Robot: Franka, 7 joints.
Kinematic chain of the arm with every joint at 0, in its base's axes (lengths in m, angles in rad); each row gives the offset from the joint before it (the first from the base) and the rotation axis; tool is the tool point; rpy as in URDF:
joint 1: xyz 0 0 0.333 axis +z
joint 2: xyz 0 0 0 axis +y
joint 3: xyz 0 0 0.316 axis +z
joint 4: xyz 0.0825 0 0 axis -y
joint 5: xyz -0.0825 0 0.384 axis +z
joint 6: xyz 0 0 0 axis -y
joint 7: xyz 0.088 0 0 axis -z
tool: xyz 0 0 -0.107 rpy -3.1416 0 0
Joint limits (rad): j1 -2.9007..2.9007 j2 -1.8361..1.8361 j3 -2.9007..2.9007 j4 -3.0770..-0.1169 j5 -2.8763..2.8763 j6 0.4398..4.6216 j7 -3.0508..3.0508
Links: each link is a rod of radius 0.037 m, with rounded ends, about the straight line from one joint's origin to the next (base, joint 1, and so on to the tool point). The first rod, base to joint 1, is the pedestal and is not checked.
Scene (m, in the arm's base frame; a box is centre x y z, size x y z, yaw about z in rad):
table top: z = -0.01
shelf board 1: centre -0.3 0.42 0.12 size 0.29 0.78 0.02 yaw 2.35
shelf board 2: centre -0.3 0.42 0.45 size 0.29 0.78 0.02 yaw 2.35
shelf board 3: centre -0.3 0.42 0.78 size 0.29 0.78 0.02 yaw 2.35
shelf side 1: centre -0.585 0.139 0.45 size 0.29 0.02 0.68 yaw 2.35
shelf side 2: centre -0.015 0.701 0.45 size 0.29 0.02 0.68 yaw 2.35
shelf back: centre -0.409 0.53 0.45 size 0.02 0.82 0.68 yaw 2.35
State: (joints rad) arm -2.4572 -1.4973 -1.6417 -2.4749 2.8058 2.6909 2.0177
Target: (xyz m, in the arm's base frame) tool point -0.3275 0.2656 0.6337
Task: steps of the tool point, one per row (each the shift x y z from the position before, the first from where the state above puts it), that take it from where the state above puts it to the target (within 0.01 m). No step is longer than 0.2 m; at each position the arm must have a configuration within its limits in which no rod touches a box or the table.
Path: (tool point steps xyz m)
1: -0.0349 -0.1629 0.0484
2: 0.0350 -0.1542 0.0302
3: 0.0909 -0.1188 0.0081
4: -0.0504 0.0902 0.0758
5: 0.0065 0.1006 0.0906
6: 0.0669 0.0840 0.0940
7: -0.0587 0.0602 0.0069
8: -0.0597 0.0597 -0.0069

